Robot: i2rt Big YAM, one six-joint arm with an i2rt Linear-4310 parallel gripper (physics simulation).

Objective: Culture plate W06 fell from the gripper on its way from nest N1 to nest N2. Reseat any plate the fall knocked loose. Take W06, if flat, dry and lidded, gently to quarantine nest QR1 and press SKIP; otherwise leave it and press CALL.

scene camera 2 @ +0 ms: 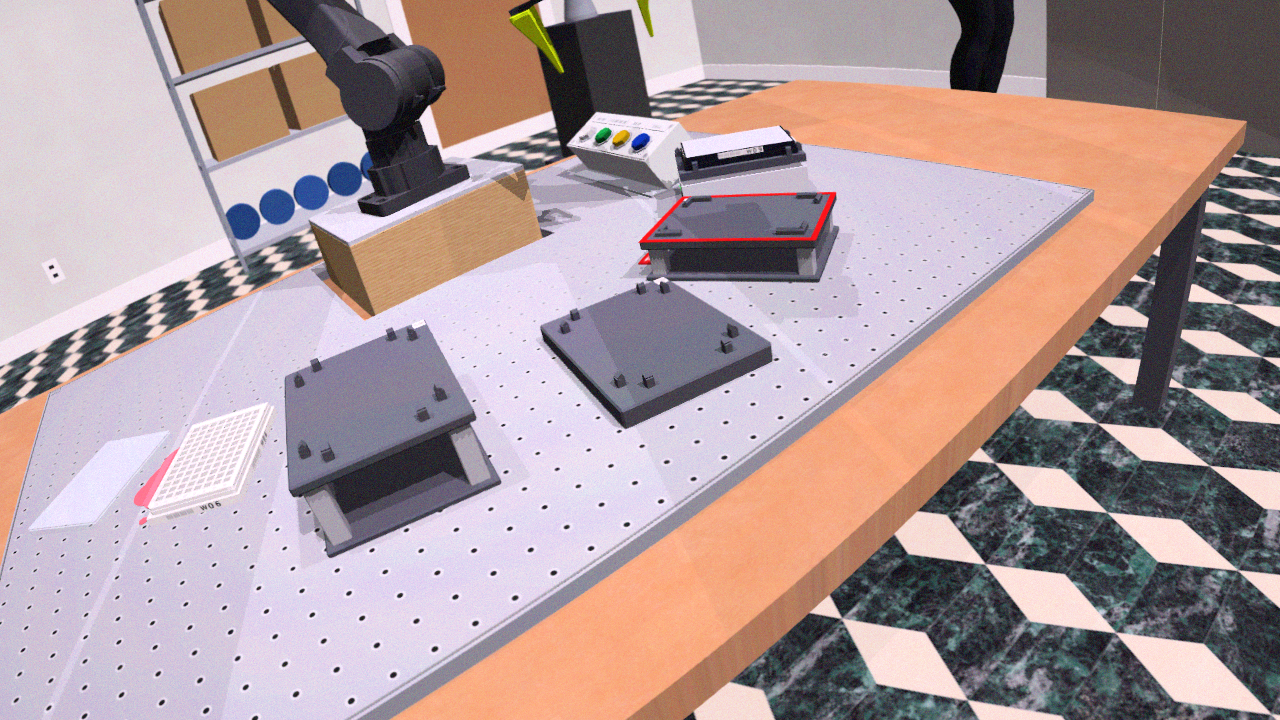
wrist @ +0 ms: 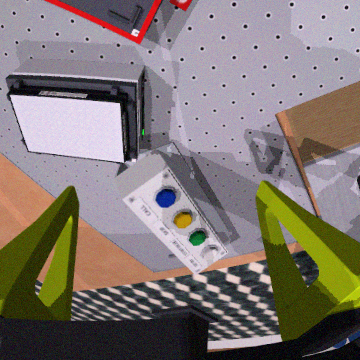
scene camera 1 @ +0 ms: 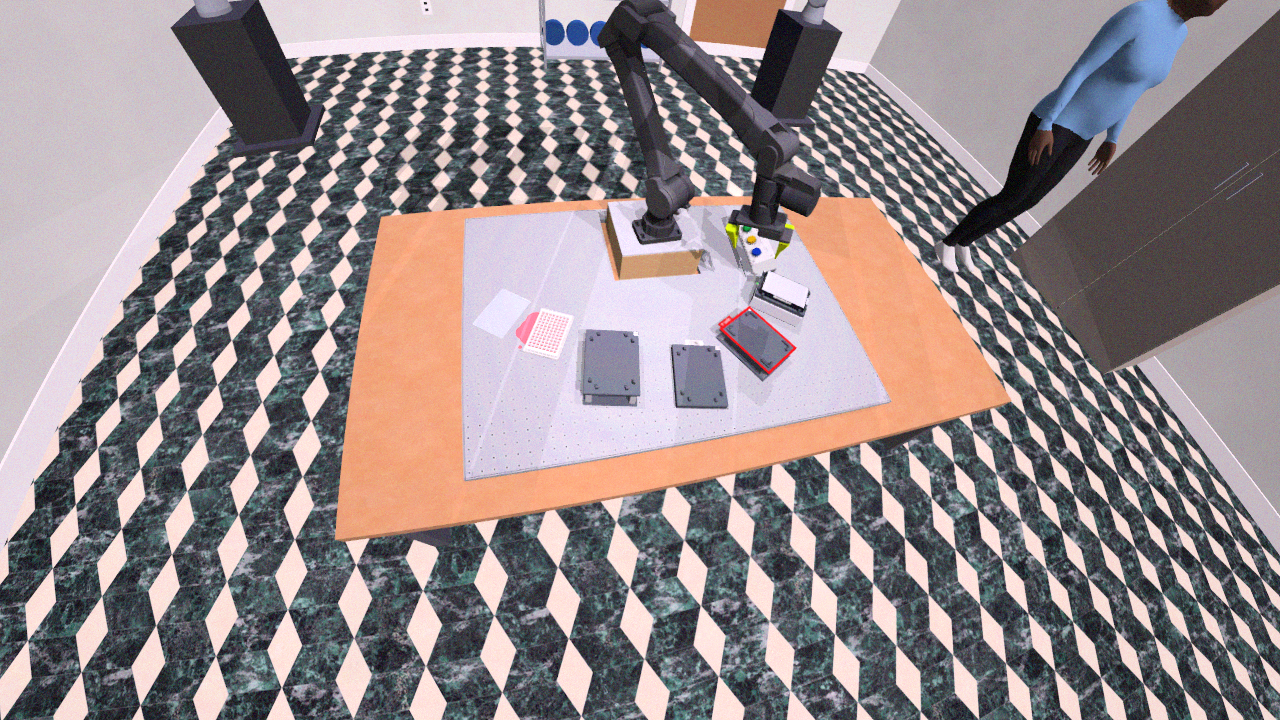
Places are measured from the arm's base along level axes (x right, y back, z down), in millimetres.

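Where they show: gripper, fingertip midpoint: (scene camera 2: 606,54) (wrist: 169,191) (scene camera 1: 755,252); arm's base at its link origin: (scene camera 2: 415,194) (scene camera 1: 656,232).
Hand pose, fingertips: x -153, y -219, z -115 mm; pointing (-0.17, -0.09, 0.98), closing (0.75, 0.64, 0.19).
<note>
Each offset is from my fingertips to the top centre of the thing.
Plate W06 {dy +6, dx +486, dz +188 mm} (scene camera 1: 547,334) (scene camera 2: 212,461) lies flat, wells up and unlidded, on the perforated board. Pink-red liquid {dy +26, dx +545, dz +201 mm} (scene camera 1: 528,327) (scene camera 2: 152,487) is beside it, and a clear lid {dy +92, dx +589, dz +194 mm} (scene camera 1: 501,312) (scene camera 2: 100,480) lies apart. My gripper (scene camera 1: 759,246) (scene camera 2: 606,53) (wrist: 169,191) is open and empty above the button box {dy +192, dx -159, dz +118 mm} (scene camera 2: 626,162) (wrist: 145,175), which has blue CALL, yellow and green buttons. The red-edged raised nest {dy -140, dx -8, dz +156 mm} (scene camera 1: 757,340) (scene camera 2: 742,219) (wrist: 112,11) is empty. A white-topped dark plate {dy -23, dx -141, dz +132 mm} (scene camera 1: 785,289) (scene camera 2: 738,141) (wrist: 70,127) rests on a grey device; its exact seating is unclear.
A raised dark nest {dy -131, dx +370, dz +133 mm} (scene camera 1: 611,362) (scene camera 2: 375,402) and a low dark nest {dy -189, dx +169, dz +176 mm} (scene camera 1: 699,376) (scene camera 2: 656,349) stand empty along the front. The arm's wooden base block (scene camera 1: 657,262) (scene camera 2: 447,246) (wrist: 330,125) stands at the back. A person (scene camera 1: 1109,71) stands beyond the table's right side.
</note>
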